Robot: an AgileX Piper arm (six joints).
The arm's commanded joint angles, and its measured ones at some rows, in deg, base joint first. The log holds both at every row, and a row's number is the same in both.
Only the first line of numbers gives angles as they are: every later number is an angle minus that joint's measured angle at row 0.
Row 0, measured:
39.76 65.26 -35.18 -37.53 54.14 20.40
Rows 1 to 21, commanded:
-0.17 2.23 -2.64 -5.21 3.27 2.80
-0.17 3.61 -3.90 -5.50 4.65 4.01
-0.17 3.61 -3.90 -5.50 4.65 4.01
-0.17 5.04 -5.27 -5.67 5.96 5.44
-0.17 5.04 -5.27 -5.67 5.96 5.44
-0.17 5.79 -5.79 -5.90 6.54 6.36
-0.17 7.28 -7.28 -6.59 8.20 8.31
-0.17 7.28 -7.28 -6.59 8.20 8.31
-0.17 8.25 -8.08 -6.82 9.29 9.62
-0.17 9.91 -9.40 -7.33 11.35 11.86
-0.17 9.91 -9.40 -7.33 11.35 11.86
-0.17 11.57 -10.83 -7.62 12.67 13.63
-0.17 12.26 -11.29 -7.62 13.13 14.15
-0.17 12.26 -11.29 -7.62 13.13 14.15
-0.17 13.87 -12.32 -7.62 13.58 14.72
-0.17 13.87 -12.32 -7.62 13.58 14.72
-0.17 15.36 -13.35 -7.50 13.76 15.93
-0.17 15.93 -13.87 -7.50 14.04 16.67
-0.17 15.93 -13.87 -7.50 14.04 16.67
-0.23 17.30 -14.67 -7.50 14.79 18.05
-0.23 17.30 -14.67 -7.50 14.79 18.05
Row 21, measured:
0.00 15.58 -13.23 -3.49 11.69 16.10
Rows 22 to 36, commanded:
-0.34 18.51 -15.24 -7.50 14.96 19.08
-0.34 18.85 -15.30 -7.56 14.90 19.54
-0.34 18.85 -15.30 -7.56 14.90 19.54
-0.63 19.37 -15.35 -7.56 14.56 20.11
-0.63 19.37 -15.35 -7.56 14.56 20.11
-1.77 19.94 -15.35 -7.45 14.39 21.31
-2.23 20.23 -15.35 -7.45 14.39 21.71
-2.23 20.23 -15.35 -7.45 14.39 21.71
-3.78 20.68 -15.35 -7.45 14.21 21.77
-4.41 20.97 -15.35 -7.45 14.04 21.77
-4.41 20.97 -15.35 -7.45 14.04 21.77
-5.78 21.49 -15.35 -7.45 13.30 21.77
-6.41 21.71 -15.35 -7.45 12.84 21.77
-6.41 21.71 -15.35 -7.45 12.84 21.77
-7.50 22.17 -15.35 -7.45 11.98 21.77
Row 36, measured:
-5.96 21.60 -14.84 -3.55 11.23 21.71
